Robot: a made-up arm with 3 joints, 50 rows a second.
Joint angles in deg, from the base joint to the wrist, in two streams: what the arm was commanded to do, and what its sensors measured. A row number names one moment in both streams.
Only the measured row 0 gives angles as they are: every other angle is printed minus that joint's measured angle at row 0.
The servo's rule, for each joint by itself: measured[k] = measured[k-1] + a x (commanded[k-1-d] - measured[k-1]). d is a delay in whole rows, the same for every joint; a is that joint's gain. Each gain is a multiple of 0.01, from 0.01 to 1. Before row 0 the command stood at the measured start. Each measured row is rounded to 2 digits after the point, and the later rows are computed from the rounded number. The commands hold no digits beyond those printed.
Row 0, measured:
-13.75, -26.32, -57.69
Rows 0 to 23, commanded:
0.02, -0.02, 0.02
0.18, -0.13, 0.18
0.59, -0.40, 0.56
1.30, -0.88, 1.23
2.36, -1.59, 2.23
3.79, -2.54, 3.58
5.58, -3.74, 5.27
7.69, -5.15, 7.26
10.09, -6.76, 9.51
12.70, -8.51, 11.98
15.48, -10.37, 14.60
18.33, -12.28, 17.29
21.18, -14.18, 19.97
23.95, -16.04, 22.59
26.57, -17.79, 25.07
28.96, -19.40, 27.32
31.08, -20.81, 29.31
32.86, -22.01, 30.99
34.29, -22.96, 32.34
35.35, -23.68, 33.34
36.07, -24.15, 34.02
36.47, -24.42, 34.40
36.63, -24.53, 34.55
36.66, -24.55, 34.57
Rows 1 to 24, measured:
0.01, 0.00, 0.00
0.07, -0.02, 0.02
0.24, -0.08, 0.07
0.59, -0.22, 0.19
1.17, -0.45, 0.39
2.03, -0.81, 0.71
3.20, -1.31, 1.17
4.68, -1.96, 1.78
6.47, -2.78, 2.55
8.53, -3.75, 3.49
10.82, -4.88, 4.60
13.30, -6.14, 5.87
15.90, -7.51, 7.28
18.56, -8.96, 8.81
21.20, -10.46, 10.44
23.76, -11.98, 12.13
26.18, -13.48, 13.85
28.38, -14.93, 15.56
30.33, -16.30, 17.24
31.99, -17.55, 18.85
33.34, -18.67, 20.37
34.37, -19.65, 21.77
35.12, -20.48, 23.05
35.63, -21.17, 24.20
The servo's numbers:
d 0
a 0.33 0.17 0.10

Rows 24 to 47, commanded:
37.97, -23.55, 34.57
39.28, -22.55, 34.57
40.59, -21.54, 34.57
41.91, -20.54, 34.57
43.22, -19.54, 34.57
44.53, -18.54, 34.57
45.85, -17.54, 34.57
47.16, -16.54, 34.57
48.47, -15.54, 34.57
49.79, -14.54, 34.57
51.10, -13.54, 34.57
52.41, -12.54, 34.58
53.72, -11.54, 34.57
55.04, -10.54, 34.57
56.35, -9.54, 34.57
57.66, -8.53, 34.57
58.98, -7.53, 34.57
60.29, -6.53, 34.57
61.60, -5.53, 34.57
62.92, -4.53, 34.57
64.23, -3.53, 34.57
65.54, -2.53, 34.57
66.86, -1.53, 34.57
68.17, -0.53, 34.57
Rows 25 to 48, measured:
36.40, -21.57, 25.24
37.35, -21.74, 26.17
38.42, -21.71, 27.01
39.57, -21.51, 27.77
40.77, -21.18, 28.45
42.01, -20.73, 29.06
43.28, -20.19, 29.61
44.56, -19.57, 30.11
45.85, -18.88, 30.56
47.15, -18.14, 30.96
48.45, -17.36, 31.32
49.76, -16.54, 31.65
51.07, -15.69, 31.94
52.38, -14.81, 32.20
53.69, -13.91, 32.44
55.00, -13.00, 32.65
56.31, -12.07, 32.84
57.62, -11.13, 33.01
58.93, -10.18, 33.17
60.25, -9.22, 33.31
61.56, -8.25, 33.44
62.87, -7.28, 33.55
64.19, -6.30, 33.65
65.50, -5.32, 33.74

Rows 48 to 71, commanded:
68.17, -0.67, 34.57
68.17, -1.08, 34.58
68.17, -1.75, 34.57
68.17, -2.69, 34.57
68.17, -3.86, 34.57
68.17, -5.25, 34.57
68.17, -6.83, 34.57
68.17, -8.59, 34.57
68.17, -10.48, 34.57
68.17, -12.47, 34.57
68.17, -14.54, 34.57
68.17, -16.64, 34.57
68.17, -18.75, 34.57
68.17, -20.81, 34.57
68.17, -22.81, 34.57
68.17, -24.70, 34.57
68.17, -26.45, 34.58
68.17, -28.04, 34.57
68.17, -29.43, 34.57
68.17, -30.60, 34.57
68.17, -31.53, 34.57
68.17, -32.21, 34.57
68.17, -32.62, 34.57
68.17, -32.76, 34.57
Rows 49 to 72, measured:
66.38, -4.53, 33.82
66.97, -3.94, 33.90
67.37, -3.57, 33.97
67.63, -3.42, 34.03
67.81, -3.49, 34.08
67.93, -3.79, 34.13
68.01, -4.31, 34.17
68.06, -5.04, 34.21
68.10, -5.96, 34.25
68.12, -7.07, 34.28
68.14, -8.34, 34.31
68.15, -9.75, 34.34
68.16, -11.28, 34.36
68.16, -12.90, 34.38
68.16, -14.58, 34.40
68.16, -16.30, 34.42
68.16, -18.03, 34.44
68.16, -19.73, 34.45
68.16, -21.38, 34.46
68.16, -22.95, 34.47
68.16, -24.41, 34.48
68.16, -25.74, 34.49
68.16, -26.91, 34.50
68.16, -27.90, 34.51

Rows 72 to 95, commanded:
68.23, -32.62, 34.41
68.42, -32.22, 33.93
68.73, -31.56, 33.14
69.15, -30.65, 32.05
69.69, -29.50, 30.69
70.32, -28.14, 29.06
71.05, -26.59, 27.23
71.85, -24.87, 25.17
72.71, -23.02, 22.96
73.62, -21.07, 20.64
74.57, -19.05, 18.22
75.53, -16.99, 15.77
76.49, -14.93, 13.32
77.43, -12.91, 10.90
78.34, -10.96, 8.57
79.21, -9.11, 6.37
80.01, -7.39, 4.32
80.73, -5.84, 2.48
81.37, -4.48, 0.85
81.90, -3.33, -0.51
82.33, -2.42, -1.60
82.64, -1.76, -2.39
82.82, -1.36, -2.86
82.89, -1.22, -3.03
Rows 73 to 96, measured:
68.18, -28.70, 34.50
68.26, -29.30, 34.44
68.42, -29.68, 34.31
68.66, -29.84, 34.08
69.00, -29.78, 33.74
69.44, -29.50, 33.27
69.97, -29.01, 32.67
70.59, -28.31, 31.92
71.29, -27.41, 31.02
72.06, -26.33, 29.98
72.89, -25.09, 28.80
73.76, -23.71, 27.50
74.66, -22.22, 26.08
75.57, -20.64, 24.56
76.48, -18.99, 22.96
77.38, -17.31, 21.30
78.25, -15.62, 19.60
79.07, -13.96, 17.89
79.83, -12.35, 16.19
80.51, -10.82, 14.52
81.11, -9.39, 12.91
81.61, -8.09, 11.38
82.01, -6.95, 9.96
82.30, -5.98, 8.66

